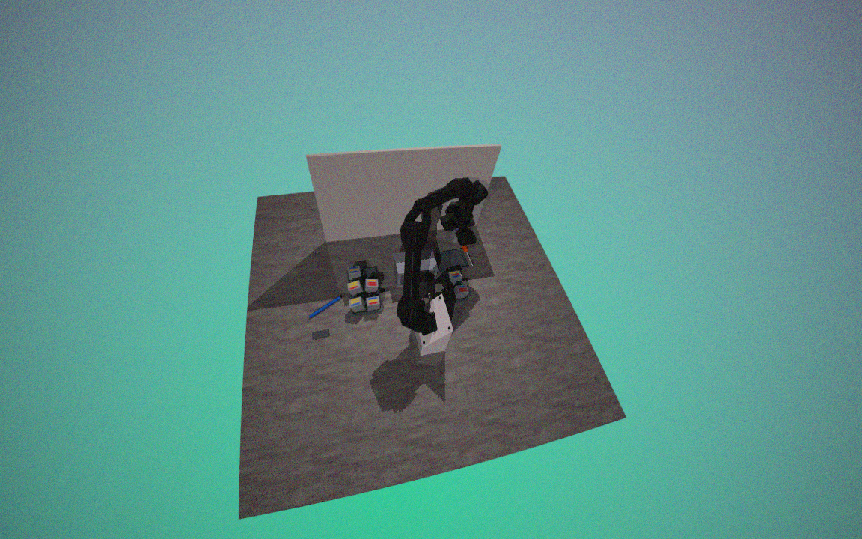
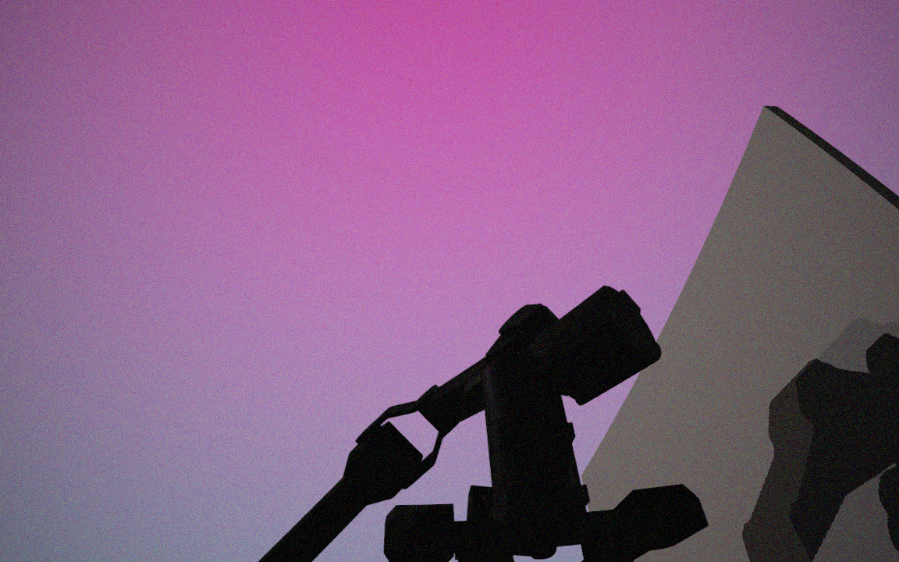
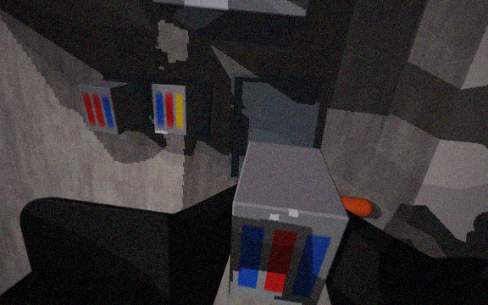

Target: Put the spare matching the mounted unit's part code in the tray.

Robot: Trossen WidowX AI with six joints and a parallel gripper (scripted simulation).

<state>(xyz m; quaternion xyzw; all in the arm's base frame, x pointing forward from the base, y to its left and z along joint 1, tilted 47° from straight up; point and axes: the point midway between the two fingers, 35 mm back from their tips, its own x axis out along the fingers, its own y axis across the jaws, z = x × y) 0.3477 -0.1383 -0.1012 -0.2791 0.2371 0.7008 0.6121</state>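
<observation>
The dark tray is 150 mm below my gripper tip. Also, from my gripper tip: mounted unit: 60 mm behind, 180 mm to the left, 100 mm below; blue pen: 180 mm behind, 540 mm to the left, 150 mm below; beige wall panel: 180 mm ahead, 190 mm to the left, 70 mm above.
</observation>
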